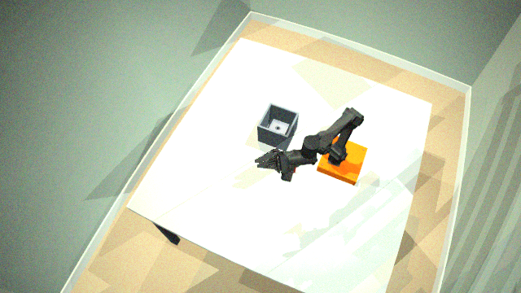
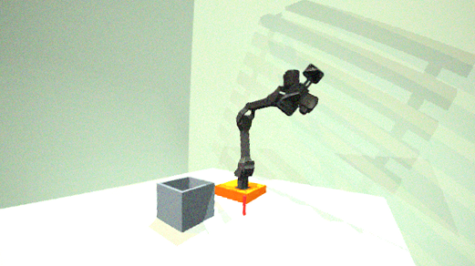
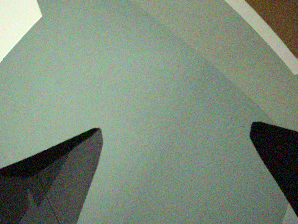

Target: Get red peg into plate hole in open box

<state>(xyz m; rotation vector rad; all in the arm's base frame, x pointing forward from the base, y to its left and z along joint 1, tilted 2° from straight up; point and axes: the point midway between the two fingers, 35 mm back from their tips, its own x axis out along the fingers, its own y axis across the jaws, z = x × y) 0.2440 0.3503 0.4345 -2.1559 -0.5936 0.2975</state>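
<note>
Now: gripper tip 90 mm past the red peg, 260 mm to the left of it and 450 mm above it. Also, from my gripper tip: plate (60 mm ahead, 440 mm to the right, 440 mm below).
</note>
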